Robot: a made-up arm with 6 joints. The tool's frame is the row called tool. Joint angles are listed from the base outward. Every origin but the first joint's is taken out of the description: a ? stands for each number. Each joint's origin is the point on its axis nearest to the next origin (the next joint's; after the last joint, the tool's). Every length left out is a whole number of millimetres.
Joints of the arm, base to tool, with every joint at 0 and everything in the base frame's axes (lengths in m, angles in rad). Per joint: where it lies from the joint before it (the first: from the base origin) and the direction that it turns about. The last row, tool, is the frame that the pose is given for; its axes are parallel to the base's.
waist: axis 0 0 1 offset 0 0 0.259
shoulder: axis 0 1 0 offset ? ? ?
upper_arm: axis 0 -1 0 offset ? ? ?
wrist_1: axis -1 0 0 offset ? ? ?
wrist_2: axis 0 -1 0 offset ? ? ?
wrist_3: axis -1 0 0 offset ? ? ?
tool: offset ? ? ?
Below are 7 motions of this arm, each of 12 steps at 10 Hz.
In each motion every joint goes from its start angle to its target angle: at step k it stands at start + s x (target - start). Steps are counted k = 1, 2, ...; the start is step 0. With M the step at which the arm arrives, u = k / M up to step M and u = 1 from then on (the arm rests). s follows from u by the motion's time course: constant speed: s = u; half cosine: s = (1 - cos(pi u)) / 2; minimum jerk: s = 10 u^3 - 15 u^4 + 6 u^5.
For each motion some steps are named. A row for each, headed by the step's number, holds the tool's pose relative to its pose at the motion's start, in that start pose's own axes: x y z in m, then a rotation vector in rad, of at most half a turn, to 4 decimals.
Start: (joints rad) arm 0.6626 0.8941 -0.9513 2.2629 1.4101 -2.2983
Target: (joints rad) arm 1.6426 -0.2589 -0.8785 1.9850 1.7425 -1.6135
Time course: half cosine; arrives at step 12
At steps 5, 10, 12:
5: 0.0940 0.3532 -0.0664 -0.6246 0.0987 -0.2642
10: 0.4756 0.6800 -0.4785 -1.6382 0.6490 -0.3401
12: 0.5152 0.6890 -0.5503 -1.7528 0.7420 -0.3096

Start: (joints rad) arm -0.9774 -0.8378 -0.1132 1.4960 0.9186 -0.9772
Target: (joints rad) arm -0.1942 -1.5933 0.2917 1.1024 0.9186 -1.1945
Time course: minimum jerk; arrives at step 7
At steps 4, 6, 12:
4: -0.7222 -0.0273 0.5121 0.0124 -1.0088 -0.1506
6: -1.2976 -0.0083 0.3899 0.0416 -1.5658 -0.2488
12: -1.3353 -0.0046 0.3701 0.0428 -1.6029 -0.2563

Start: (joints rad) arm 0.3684 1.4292 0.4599 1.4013 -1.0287 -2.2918
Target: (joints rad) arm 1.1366 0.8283 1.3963 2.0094 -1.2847 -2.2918
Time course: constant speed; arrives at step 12
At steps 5, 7, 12:
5: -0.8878 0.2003 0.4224 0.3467 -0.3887 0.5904
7: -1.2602 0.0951 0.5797 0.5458 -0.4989 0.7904
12: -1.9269 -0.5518 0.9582 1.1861 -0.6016 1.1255

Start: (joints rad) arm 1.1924 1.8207 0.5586 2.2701 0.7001 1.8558
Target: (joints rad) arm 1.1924 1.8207 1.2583 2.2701 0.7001 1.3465
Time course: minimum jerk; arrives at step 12
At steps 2, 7, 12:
2: -0.0138 0.0148 -0.0159 0.0058 0.0096 0.0193
7: -0.3151 0.1913 -0.2917 0.1030 0.2305 0.3233
12: -0.5208 0.2159 -0.4333 0.1486 0.3940 0.4607

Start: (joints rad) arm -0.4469 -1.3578 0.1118 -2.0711 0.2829 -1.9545
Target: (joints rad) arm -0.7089 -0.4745 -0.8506 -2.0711 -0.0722 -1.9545
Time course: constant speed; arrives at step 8
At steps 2, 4, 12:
2: 0.0477 0.3683 0.3082 -0.1537 -0.2841 0.2792
4: -0.0863 0.7411 0.4990 -0.2603 -0.5530 0.5868
12: -0.6817 1.1623 0.5173 -0.3035 -1.0071 1.2900

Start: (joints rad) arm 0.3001 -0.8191 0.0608 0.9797 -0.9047 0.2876
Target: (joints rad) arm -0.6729 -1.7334 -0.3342 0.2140 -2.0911 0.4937
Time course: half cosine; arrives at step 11
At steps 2, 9, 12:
2: -0.0630 -0.0229 -0.0495 0.0338 0.1147 -0.0021
9: -0.7709 0.2894 -0.2067 0.3912 0.9361 0.1598
12: -0.8087 0.3596 -0.1971 0.4116 0.9842 0.1879

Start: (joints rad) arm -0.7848 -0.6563 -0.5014 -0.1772 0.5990 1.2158
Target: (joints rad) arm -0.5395 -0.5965 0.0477 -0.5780 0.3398 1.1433
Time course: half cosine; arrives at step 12
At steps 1, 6, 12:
1: 0.0054 -0.0030 0.0051 0.0106 -0.0014 -0.0027
6: 0.1375 -0.1021 0.1578 0.3284 -0.0619 -0.0558
12: 0.2307 -0.2344 0.3190 0.6826 -0.1685 -0.0622

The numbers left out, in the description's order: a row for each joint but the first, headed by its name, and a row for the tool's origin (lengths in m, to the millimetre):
shoulder: 0 0 0
upper_arm: 0 0 0.793
wrist_1: 1.025 0 0
wrist_2: 0 -0.208 0
wrist_3: 0 0 0
tool: 0 0 0

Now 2 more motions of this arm.
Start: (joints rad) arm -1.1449 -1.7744 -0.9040 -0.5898 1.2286 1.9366
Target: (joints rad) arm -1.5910 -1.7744 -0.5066 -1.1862 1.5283 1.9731
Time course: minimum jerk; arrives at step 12
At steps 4, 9, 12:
4: 0.0470 -0.0391 0.0511 0.0128 0.1031 -0.1358
9: 0.1397 -0.1726 0.2861 0.1384 0.3799 -0.5452
12: 0.1438 -0.1913 0.3299 0.1678 0.4140 -0.5981

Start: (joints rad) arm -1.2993 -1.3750 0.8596 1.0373 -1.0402 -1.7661
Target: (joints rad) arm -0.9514 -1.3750 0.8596 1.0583 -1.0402 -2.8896
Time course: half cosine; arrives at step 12
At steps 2, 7, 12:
2: 0.0267 -0.0142 0.0195 0.0901 0.0078 -0.0146
7: 0.2481 -0.1593 0.1638 0.8448 0.0279 -0.1578
12: 0.3890 -0.2786 0.2379 1.3377 -0.0088 -0.2667

